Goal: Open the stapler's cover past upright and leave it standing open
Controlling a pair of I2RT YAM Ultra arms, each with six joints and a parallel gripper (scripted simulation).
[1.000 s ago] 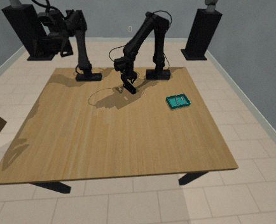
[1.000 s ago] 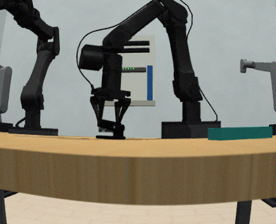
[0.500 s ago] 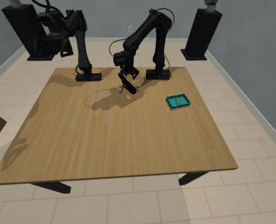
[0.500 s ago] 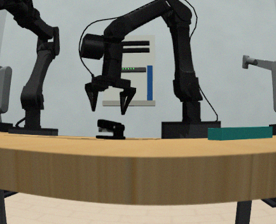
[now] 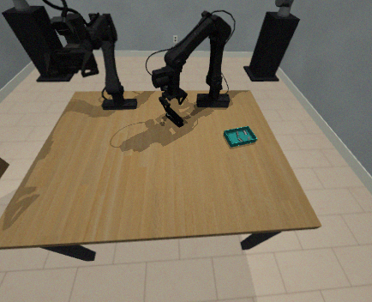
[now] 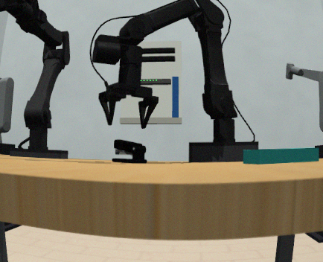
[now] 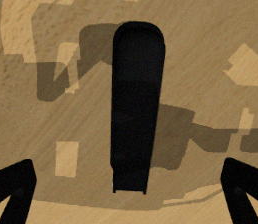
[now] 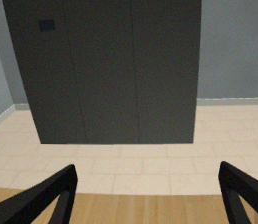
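The stapler cover is 60 mm below my left hand. Round my left hand: teal tray 150 mm ahead, 350 mm to the left, 80 mm below; black stapler 70 mm below.
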